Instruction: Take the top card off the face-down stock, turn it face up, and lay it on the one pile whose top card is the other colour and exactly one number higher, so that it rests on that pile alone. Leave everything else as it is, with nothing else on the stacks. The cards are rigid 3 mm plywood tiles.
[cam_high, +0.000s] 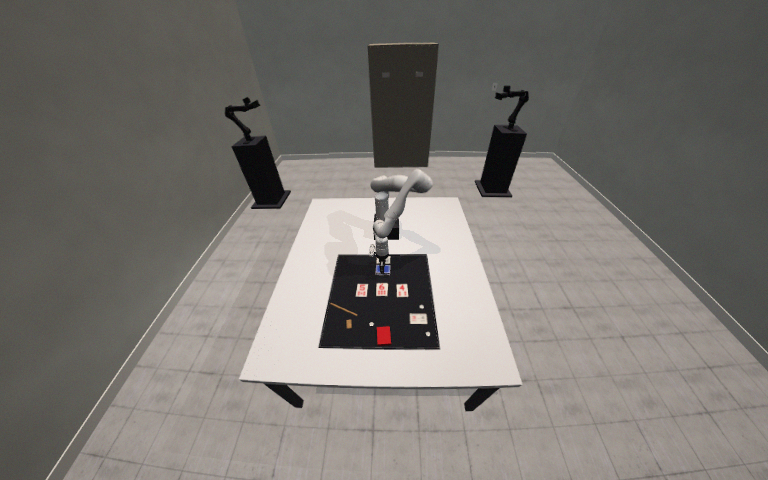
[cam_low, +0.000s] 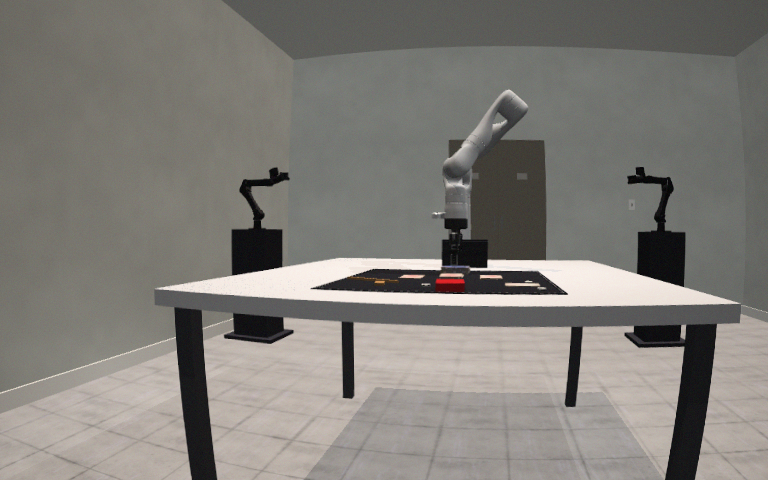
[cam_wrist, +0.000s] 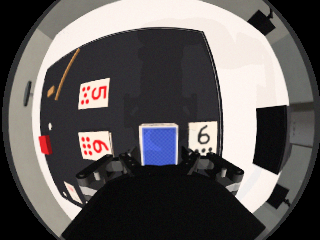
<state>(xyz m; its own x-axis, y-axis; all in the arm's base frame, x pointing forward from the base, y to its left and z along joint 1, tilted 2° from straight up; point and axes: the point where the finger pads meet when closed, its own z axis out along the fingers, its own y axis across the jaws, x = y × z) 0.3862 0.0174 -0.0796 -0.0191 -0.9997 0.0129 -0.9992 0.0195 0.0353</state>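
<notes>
Now: hand 20 mm above the blue-backed card. Round my hand: wooden stick (280 mm ahead, 210 mm to the right, 30 mm below); then black mat (170 mm ahead, 10 mm to the right, 50 mm below); then black 6 card (90 mm behind, 30 mm below).
</notes>
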